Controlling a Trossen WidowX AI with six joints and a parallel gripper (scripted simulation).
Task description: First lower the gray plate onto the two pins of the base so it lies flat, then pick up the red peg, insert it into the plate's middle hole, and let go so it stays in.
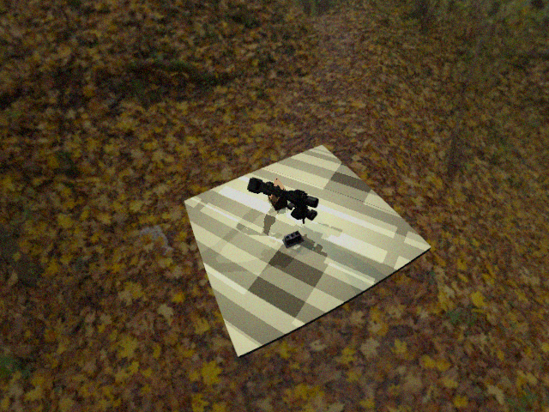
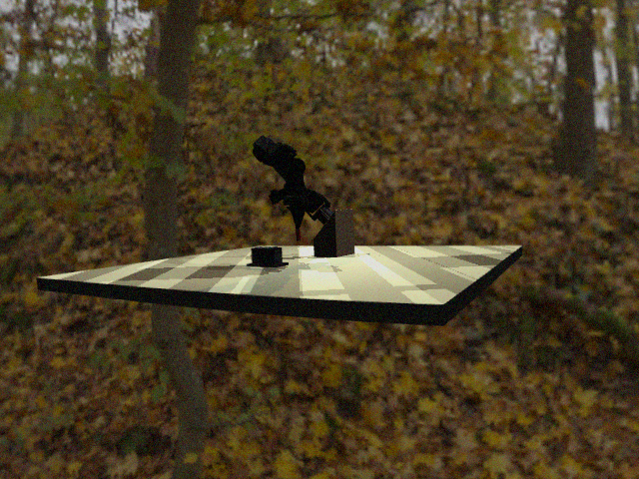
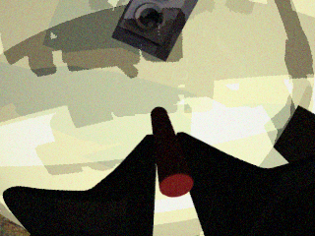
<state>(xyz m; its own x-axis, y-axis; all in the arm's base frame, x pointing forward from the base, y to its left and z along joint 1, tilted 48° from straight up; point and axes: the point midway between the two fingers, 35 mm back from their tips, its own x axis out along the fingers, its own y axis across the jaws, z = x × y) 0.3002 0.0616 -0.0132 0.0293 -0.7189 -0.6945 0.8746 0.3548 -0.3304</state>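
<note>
Right now the gray plate is 100 mm to the right of my gripper tip, 70 mm below it and 40 mm ahead of it. The rest, counted from my gripper tip: dark base: 110 mm below, 100 mm to the right, 40 mm ahead; red peg: right at my gripper tip.
</note>
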